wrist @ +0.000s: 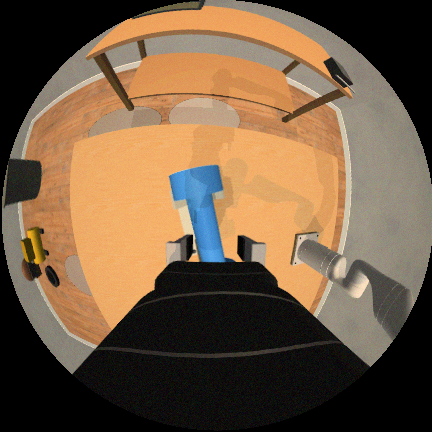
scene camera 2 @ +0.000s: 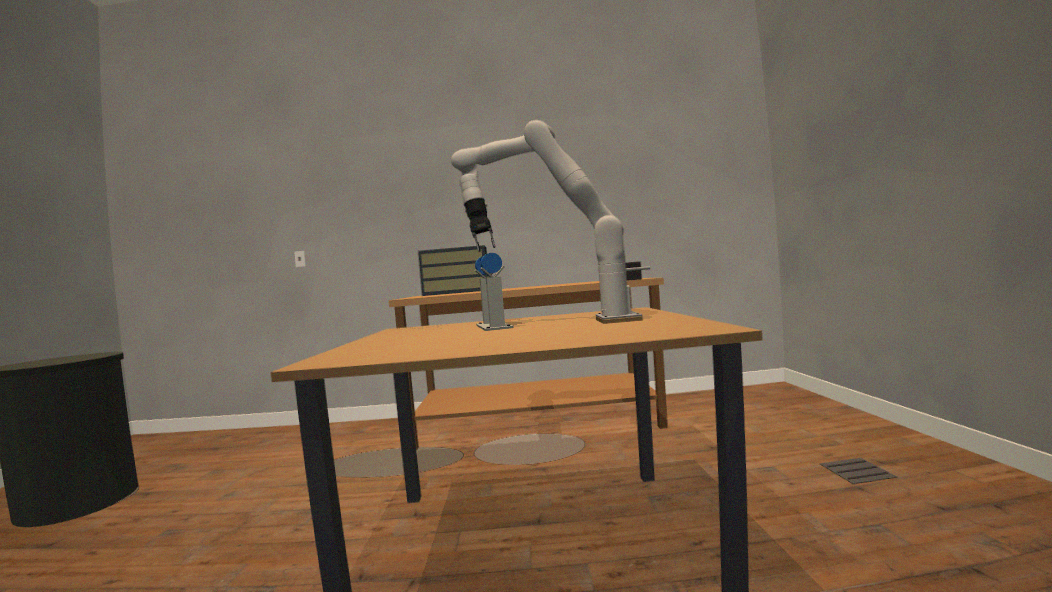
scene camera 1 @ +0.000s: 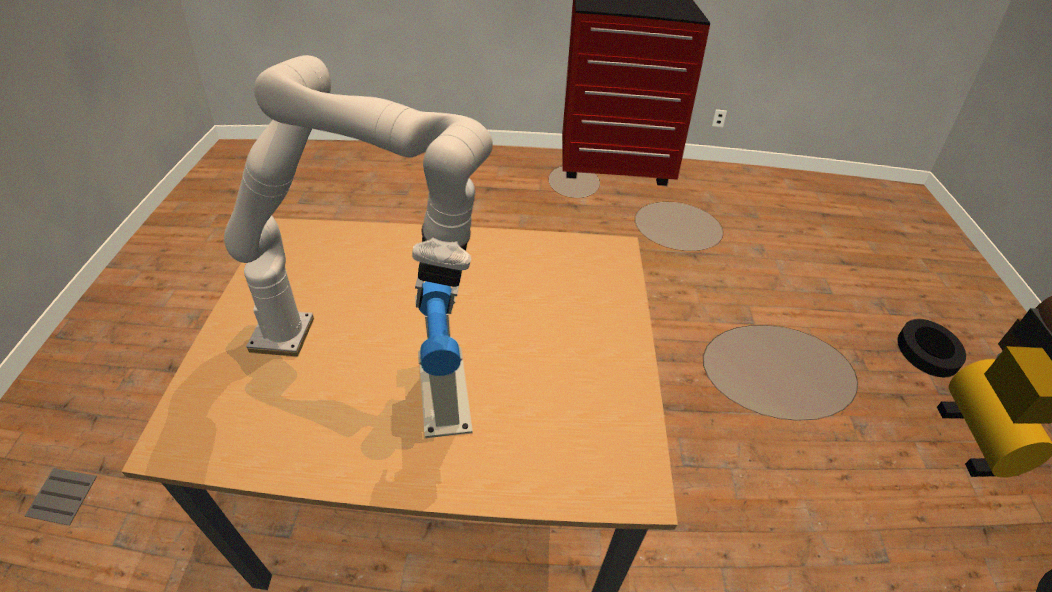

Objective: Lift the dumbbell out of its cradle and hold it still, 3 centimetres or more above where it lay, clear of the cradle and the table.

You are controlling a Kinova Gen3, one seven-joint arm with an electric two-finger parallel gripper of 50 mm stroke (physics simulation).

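Places are measured from the arm's base along level axes (x ahead, y left, z up), in metres.
Where they show: gripper, fingertip midpoint: (wrist: 214, 243) (scene camera 2: 486, 249) (scene camera 1: 434, 306); arm's base, origin of the base link: (wrist: 304, 249) (scene camera 2: 615, 314) (scene camera 1: 283, 328).
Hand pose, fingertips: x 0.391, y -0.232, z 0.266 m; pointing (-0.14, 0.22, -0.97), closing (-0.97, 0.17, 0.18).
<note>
Things, the pixels of their centre, and the offset from my fingertips. Level surfaces: height alone.
- blue dumbbell, body centre: (wrist: 206, 233) (scene camera 1: 437, 325) (scene camera 2: 487, 264) 0.002 m ahead, 0.005 m left, 0.056 m down
- tall grey cradle, body centre: (scene camera 1: 441, 361) (wrist: 200, 225) (scene camera 2: 491, 297) 0.001 m ahead, 0.022 m left, 0.179 m down
- table, its level: 0.288 m down
The blue dumbbell (scene camera 1: 437, 326) (scene camera 2: 489, 263) (wrist: 206, 227) lies level on top of the tall grey cradle (scene camera 1: 445, 397) (scene camera 2: 492, 301) (wrist: 186, 218). The cradle's base plate stands on the table (scene camera 1: 559, 412) (scene camera 2: 411, 351) (wrist: 125, 200). My gripper (scene camera 1: 436, 298) (scene camera 2: 486, 247) (wrist: 214, 243) is open and empty, pointing down above the dumbbell, with a small gap between fingertips and dumbbell in scene camera 2. In the wrist view the handle runs slightly slanted between the finger lines, nearer the left finger. The dumbbell's far head is mostly hidden there by the gripper body.
My arm's base (scene camera 1: 278, 335) (scene camera 2: 618, 316) (wrist: 305, 248) is bolted to the same table, beside the cradle. A workbench (scene camera 2: 526, 290) (wrist: 210, 37) stands behind the table. A red drawer cabinet (scene camera 1: 634, 95) and a yellow machine (scene camera 1: 996, 419) (wrist: 35, 245) stand on the floor away from it.
</note>
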